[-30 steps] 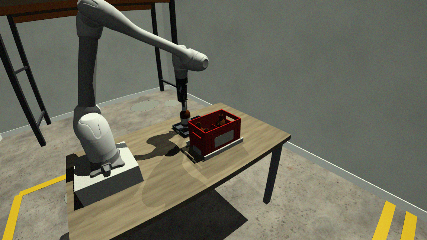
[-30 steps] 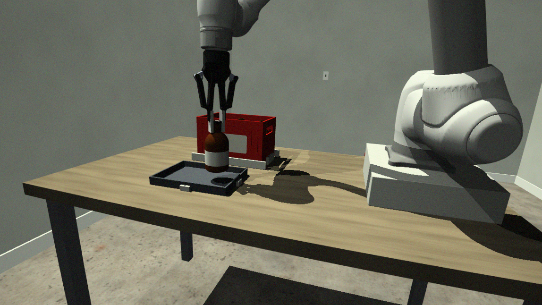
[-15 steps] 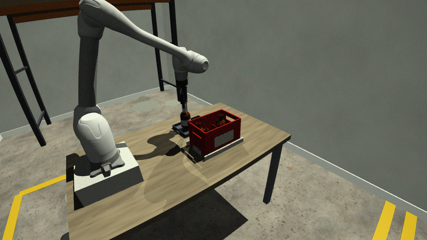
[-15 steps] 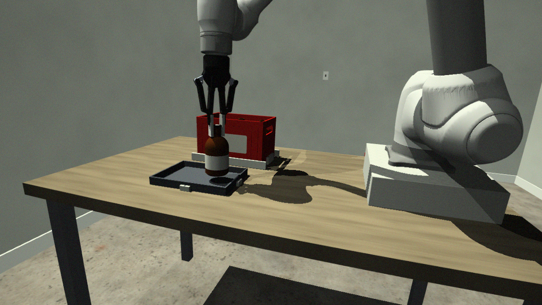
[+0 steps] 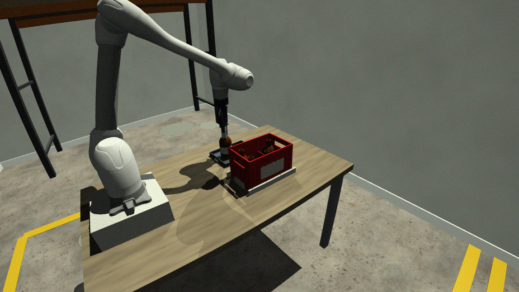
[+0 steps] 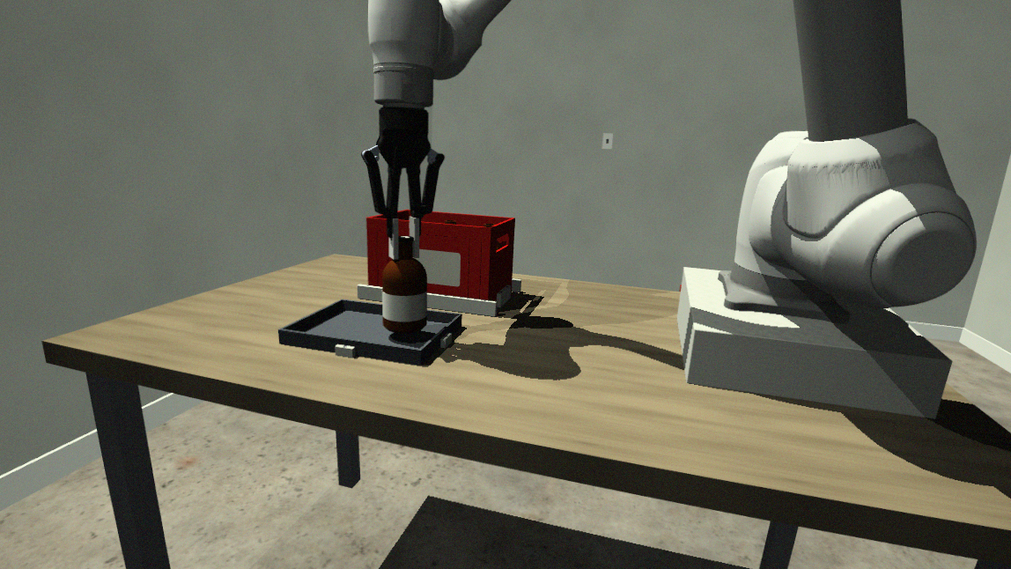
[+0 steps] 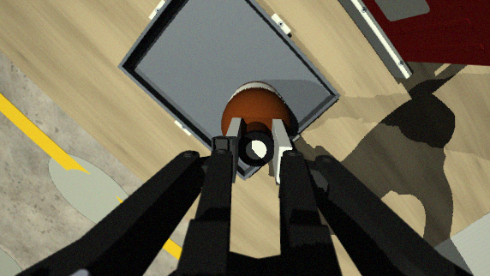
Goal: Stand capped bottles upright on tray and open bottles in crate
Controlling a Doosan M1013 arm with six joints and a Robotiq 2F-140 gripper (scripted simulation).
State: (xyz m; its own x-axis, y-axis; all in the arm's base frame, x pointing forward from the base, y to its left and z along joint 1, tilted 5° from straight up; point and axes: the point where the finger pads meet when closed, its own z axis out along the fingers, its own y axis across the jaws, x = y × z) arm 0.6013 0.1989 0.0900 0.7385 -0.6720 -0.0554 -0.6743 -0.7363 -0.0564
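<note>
Right now the brown capped bottle is 7 cm below my hand. From my hand the other things lie so: red crate (28 cm to the right, 9 cm below, 6 cm ahead); then dark tray (16 cm below, 5 cm ahead, 1 cm to the left).
</note>
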